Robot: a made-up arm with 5 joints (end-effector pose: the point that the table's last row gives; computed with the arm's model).
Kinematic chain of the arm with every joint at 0, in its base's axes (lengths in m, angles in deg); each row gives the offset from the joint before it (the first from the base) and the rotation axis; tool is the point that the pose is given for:
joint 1: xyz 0 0 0.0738 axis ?
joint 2: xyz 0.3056 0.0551 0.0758 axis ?
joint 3: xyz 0.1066 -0.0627 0 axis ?
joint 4: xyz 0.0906 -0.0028 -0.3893 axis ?
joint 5: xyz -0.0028 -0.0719 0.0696 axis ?
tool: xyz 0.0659 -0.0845 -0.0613
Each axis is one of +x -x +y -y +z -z.
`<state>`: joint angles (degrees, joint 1 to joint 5).
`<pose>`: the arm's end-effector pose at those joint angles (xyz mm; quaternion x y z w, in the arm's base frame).
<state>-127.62 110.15 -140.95 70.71 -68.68</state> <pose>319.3 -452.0 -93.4 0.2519 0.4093 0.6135 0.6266</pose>
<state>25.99 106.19 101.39 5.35 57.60</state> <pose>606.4 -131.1 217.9 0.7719 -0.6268 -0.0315 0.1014</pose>
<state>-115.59 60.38 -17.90 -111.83 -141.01</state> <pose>364.3 68.6 297.8 0.0551 -0.2041 -0.8671 0.4511</pose>
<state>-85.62 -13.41 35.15 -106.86 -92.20</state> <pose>191.5 86.7 73.8 -0.2238 0.1363 -0.4392 0.8593</pose>
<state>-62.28 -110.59 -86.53 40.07 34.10</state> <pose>-42.1 -400.8 -140.1 -0.1168 0.3156 -0.5060 0.7942</pose>
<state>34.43 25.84 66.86 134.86 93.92</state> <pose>176.0 -181.4 -170.0 0.2410 -0.5694 -0.7547 0.2194</pose>
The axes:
joint 1: -x
joint 2: +z
joint 3: +y
joint 4: +z
joint 5: +y

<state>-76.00 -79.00 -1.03 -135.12 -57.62</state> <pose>297.9 220.8 39.9 -0.5207 0.6229 -0.5789 0.0758</pose>
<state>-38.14 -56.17 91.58 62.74 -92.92</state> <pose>148.2 209.7 19.7 0.6722 -0.1026 -0.4798 0.5544</pose>
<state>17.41 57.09 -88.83 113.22 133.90</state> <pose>617.6 458.0 286.5 -0.8644 -0.1878 0.0042 0.4664</pose>
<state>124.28 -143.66 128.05 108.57 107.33</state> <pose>527.5 -111.6 -253.2 -0.3453 0.4586 0.2170 0.7896</pose>
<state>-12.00 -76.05 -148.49 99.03 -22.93</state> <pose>366.4 -127.0 553.9 -0.9001 -0.1184 0.2330 0.3486</pose>
